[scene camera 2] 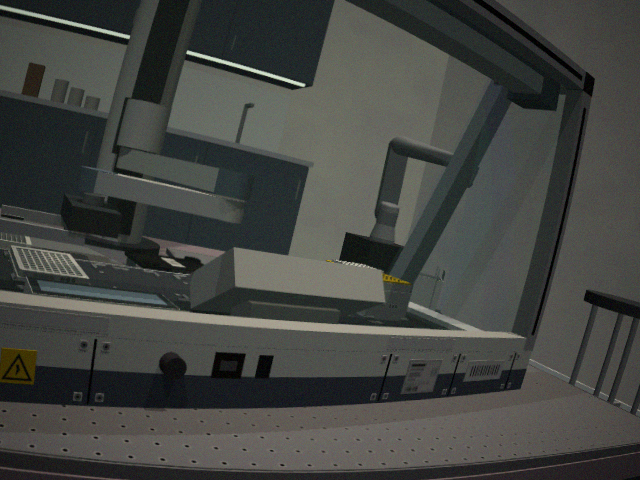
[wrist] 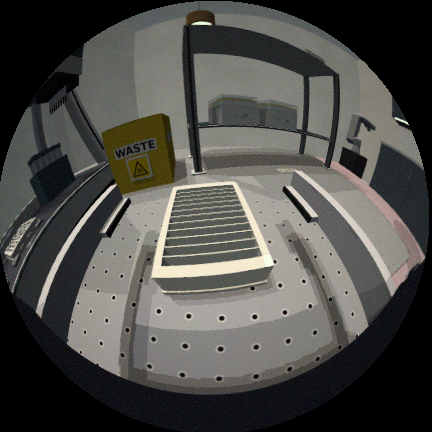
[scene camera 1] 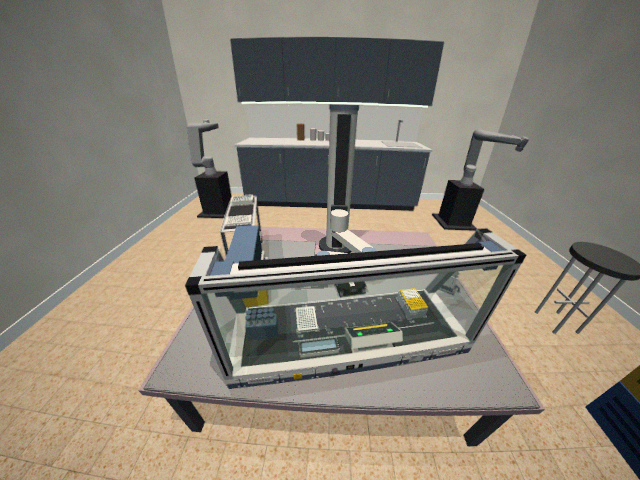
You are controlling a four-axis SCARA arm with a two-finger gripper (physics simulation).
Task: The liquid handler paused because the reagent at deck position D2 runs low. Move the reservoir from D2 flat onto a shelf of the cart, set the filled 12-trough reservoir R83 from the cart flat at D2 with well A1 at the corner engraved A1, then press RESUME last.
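Places are measured from the arm's base along level axes (x right, y down, z ahead), in metres.
Where they show: gripper, between the fingertips: (wrist: 204, 182); arm's base, origin of its link: (scene camera 1: 336, 245).
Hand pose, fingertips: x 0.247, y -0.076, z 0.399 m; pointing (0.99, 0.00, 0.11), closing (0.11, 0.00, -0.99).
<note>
Each offset is from my fingertips to the top centre of the thing. "*": to the spot under its first point. Level surfaces: height alone.
A cream 12-trough reservoir @(dy +0.032, dx +0.000, dz +0.000 m) (wrist: 212, 272) lies flat on the perforated grey bench top @(dy +0.063 m) (wrist: 220, 332) in the wrist view. One near corner has a pale green patch. No label is readable, and I cannot tell whether it is filled. My gripper (wrist: 204, 182) is open and empty, its fingers standing well apart on either side of the reservoir without touching it. The liquid handler's dark deck (scene camera 1: 356, 313) shows through the glass; D2 and its engraving are not readable. A console (scene camera 1: 373, 338) with green lights stands at the deck's front. RESUME is not readable.
A yellow WASTE box @(dy -0.072, dx +0.196, dz +0.158 m) (wrist: 137, 175) stands behind the reservoir to the left. A dark shelf unit @(* dy -0.060, dx +0.175, dz +0.036 m) (wrist: 192, 115) with grey boxes @(dy -0.102, dx +0.284, dz -0.039 m) (wrist: 239, 111) stands behind. The deck holds a white well plate (scene camera 1: 306, 318), a blue rack (scene camera 1: 261, 322) and a yellow tip box (scene camera 1: 413, 302).
</note>
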